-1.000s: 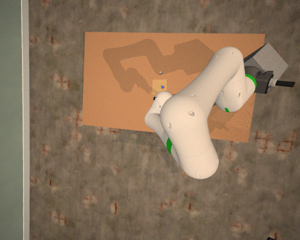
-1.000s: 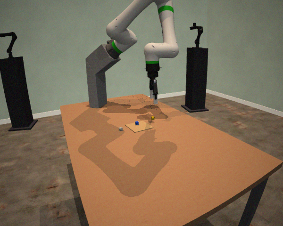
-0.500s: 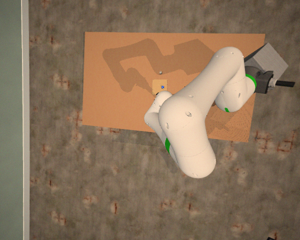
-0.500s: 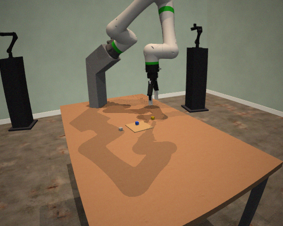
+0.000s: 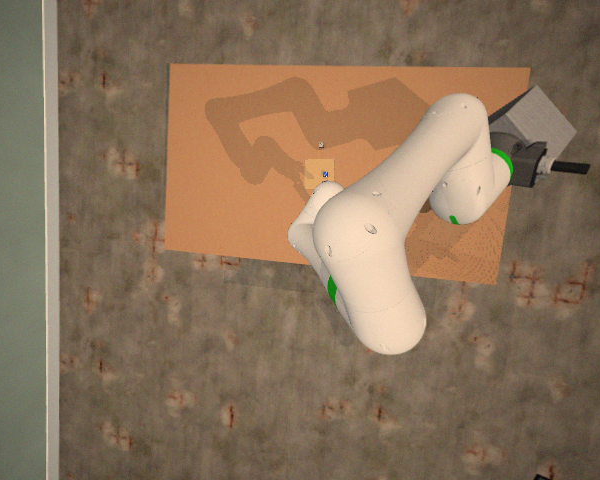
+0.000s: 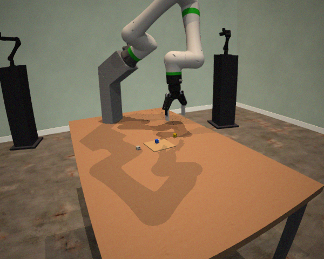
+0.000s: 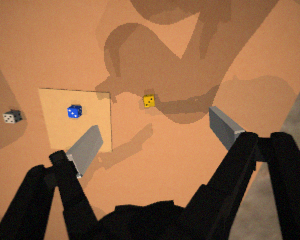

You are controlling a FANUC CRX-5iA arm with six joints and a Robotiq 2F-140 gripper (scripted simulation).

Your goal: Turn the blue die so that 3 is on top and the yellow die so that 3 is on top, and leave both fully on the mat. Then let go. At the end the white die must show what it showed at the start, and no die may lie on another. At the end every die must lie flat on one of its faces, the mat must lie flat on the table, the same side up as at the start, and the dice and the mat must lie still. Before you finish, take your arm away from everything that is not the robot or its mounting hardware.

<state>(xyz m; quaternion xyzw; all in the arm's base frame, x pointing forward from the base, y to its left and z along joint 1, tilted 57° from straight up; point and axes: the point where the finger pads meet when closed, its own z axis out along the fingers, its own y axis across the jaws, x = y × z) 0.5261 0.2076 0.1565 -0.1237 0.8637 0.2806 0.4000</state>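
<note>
The yellow die is 120 mm below my hand and 10 mm to the right of it. The rest, counted from my hand: blue die 140 mm to the right, 120 mm below, 80 mm ahead; then white die 260 mm to the right, 140 mm ahead, 120 mm below; then tan mat 130 mm to the right, 130 mm below, 110 mm ahead.
</note>
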